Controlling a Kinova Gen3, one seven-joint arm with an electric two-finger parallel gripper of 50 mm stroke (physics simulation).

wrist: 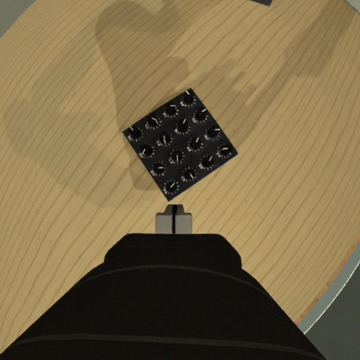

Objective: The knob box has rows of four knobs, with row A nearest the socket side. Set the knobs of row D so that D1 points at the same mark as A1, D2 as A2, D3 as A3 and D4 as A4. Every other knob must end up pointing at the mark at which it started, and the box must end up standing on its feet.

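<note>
The black knob box (180,145) lies turned at an angle on the table in the middle of the wrist view, its knob face towards the camera. Its knobs stand in a four-by-four grid, each with a white pointer line and small marks around it. The pointers face different ways. The row letters and the socket side are too small to tell. My gripper (174,214) is shut and empty. In this view its fingertips are just below the box's lowest corner, next to the corner knob (171,187).
The box stands on a round wooden table (280,200) with a grey rim at the lower right. Part of a dark object (261,2) shows at the top edge. A pale object (354,6) shows at the top right corner. Arm shadows fall across the wood.
</note>
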